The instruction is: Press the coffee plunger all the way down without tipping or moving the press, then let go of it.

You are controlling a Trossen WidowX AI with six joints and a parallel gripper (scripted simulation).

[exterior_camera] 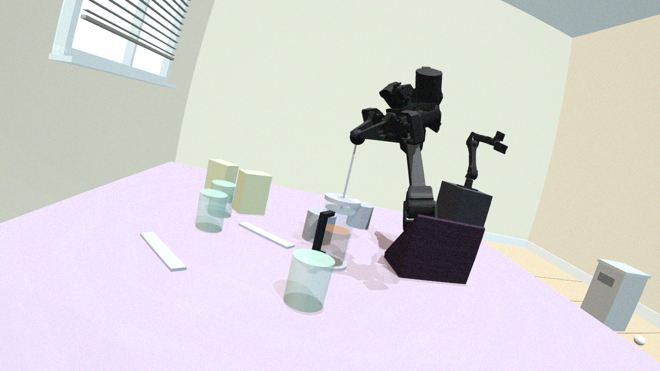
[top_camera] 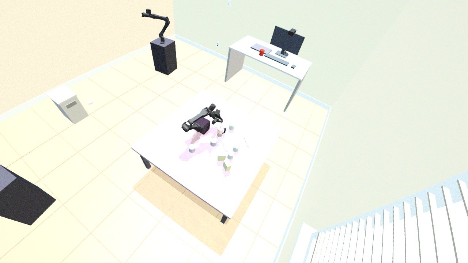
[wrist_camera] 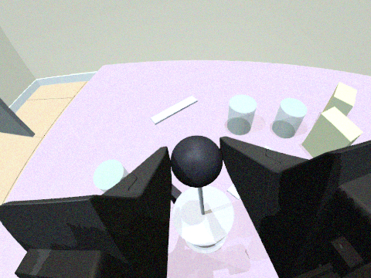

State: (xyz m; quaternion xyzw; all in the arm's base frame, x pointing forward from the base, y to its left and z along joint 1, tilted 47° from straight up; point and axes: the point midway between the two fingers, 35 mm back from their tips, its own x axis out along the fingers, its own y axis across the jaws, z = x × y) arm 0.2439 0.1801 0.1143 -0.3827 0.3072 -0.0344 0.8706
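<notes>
Now: gripper tip 10 mm to the right of the coffee press and 140 mm above it.
</notes>
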